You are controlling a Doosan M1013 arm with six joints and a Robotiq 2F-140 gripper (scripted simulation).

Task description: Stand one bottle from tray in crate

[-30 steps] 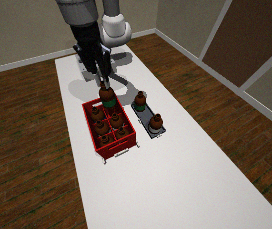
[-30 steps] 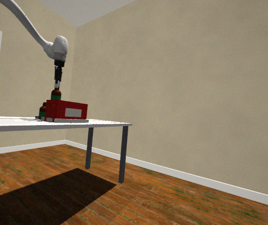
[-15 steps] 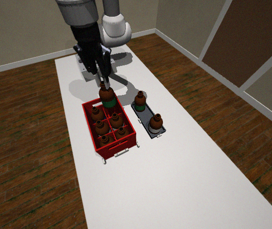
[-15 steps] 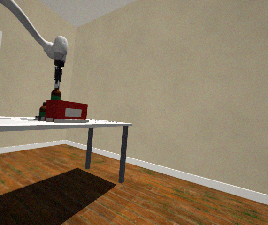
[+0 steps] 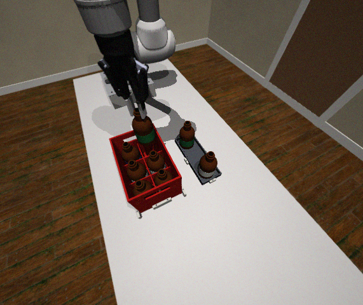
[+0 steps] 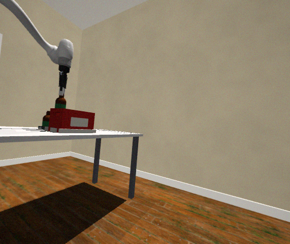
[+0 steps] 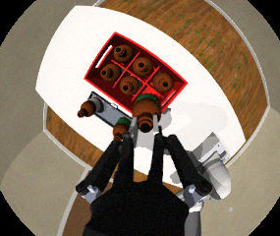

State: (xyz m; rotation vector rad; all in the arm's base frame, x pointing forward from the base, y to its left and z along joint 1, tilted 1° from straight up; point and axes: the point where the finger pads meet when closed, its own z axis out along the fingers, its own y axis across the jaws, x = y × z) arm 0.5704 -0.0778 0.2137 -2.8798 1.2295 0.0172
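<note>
Now: hand 9 cm above the bottle. The rest, counted from my hand: red crate 23 cm below, 9 cm ahead, 5 cm to the right; dark tray 30 cm below, 19 cm to the left, 10 cm ahead.
</note>
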